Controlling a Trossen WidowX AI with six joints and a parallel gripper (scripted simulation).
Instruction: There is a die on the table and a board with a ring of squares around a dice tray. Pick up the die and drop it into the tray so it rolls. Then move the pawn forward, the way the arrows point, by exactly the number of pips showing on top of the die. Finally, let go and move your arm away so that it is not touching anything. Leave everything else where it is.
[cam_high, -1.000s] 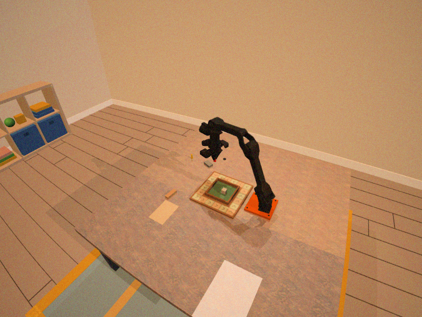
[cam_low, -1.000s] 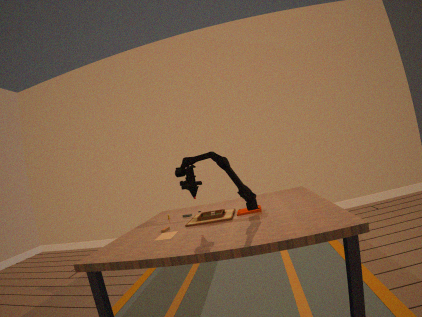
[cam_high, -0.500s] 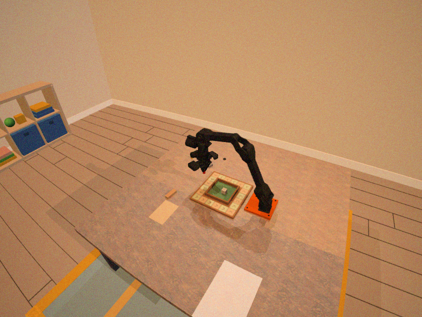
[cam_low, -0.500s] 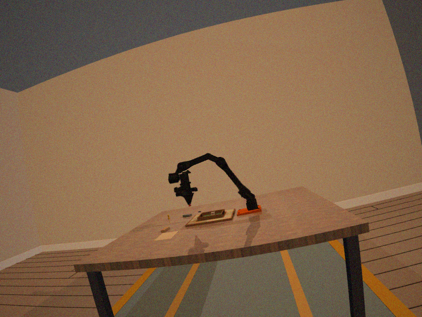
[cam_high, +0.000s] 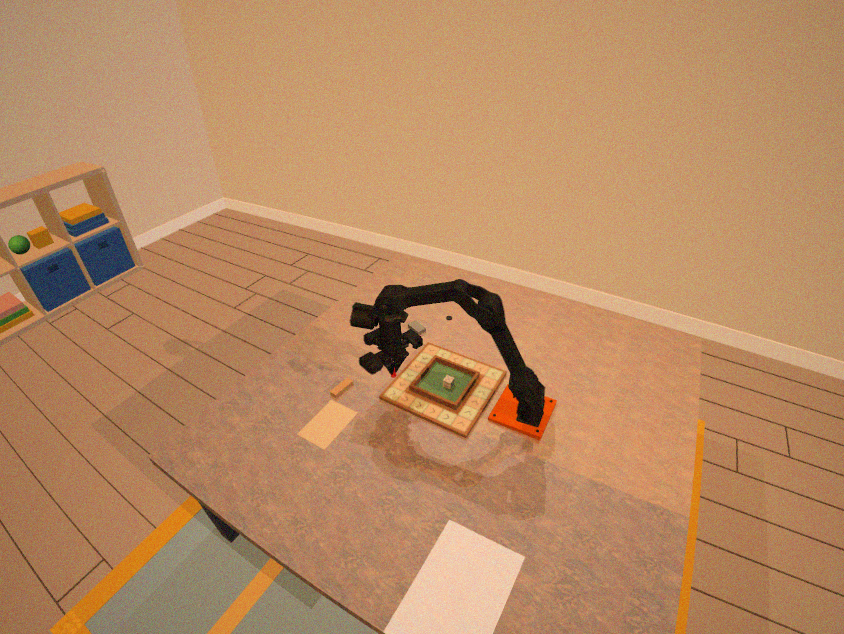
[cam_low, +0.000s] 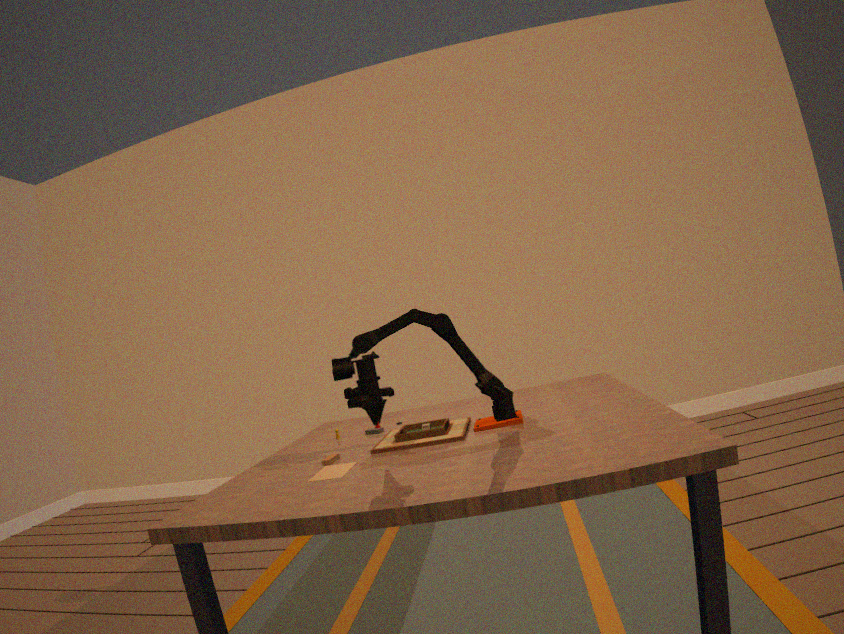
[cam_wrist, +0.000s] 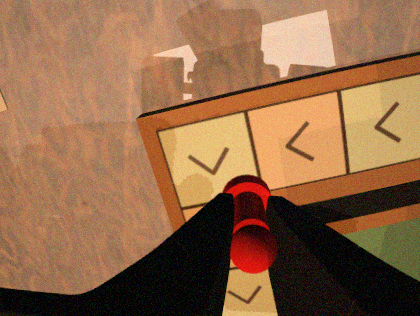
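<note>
My gripper tip is now 14 cm past the white die, 9 cm to the left of it and 5 cm above it. From my gripper tip the other things lie so: green tray 13 cm behind, 9 cm to the right, 7 cm below; then wooden block 15 cm ahead, 6 cm to the left, 7 cm below; then red pawn 1 cm above.
</note>
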